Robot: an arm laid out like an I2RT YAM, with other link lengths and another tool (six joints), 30 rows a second.
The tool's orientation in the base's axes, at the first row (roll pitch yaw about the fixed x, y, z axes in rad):
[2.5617 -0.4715 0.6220]
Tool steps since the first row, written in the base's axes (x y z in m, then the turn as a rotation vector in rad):
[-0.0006 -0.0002 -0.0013 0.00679 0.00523 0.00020]
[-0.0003 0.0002 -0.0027 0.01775 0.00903 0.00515]
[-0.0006 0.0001 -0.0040 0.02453 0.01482 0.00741]
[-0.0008 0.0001 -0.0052 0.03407 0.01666 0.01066]
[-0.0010 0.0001 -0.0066 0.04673 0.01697 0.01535]
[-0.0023 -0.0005 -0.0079 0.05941 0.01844 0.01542]
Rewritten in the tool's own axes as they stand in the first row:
[-0.0011 -0.0006 0.0006 0.00772 -0.00228 0.00294]
[-0.0013 -0.0016 0.0018 0.01988 0.00013 0.00529]
[-0.0022 -0.0022 0.0026 0.02882 -0.00161 0.00657]
[-0.0029 -0.0028 0.0034 0.03816 0.00118 0.00972]
[-0.0037 -0.0036 0.0043 0.04962 0.00682 0.01411]
[-0.0055 -0.0041 0.0046 0.05959 0.00926 0.02169]

